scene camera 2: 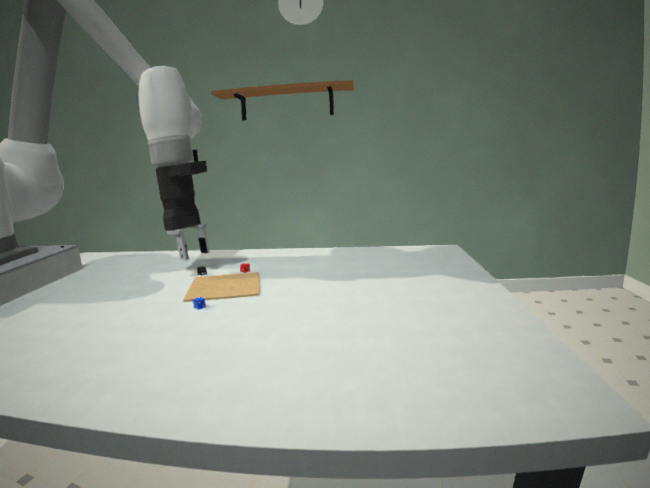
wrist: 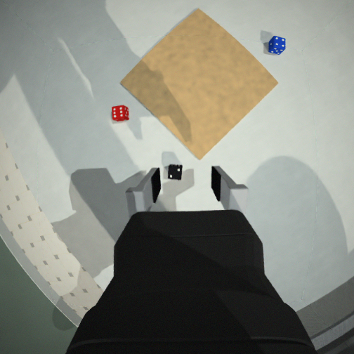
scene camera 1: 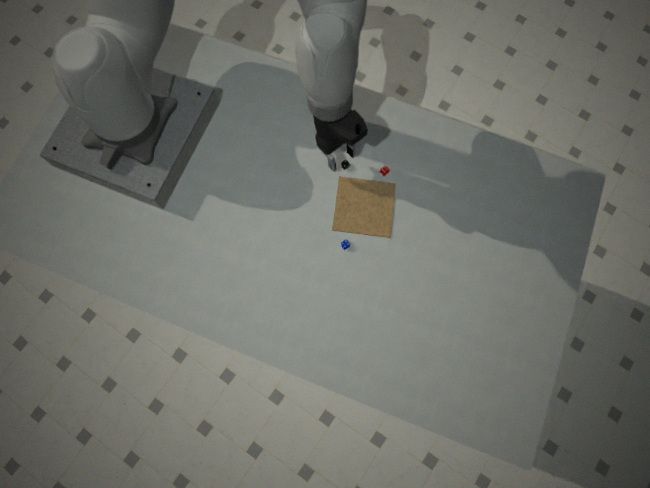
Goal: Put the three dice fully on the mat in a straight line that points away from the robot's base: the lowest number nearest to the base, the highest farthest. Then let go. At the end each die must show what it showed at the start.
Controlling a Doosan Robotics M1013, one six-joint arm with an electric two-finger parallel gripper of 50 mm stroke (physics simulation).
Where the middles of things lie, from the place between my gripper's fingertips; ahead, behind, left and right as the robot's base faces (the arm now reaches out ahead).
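Tan square mat (scene camera 1: 362, 206): 4 cm below my hand, 8 cm ahead of it, 8 cm to the right of it.
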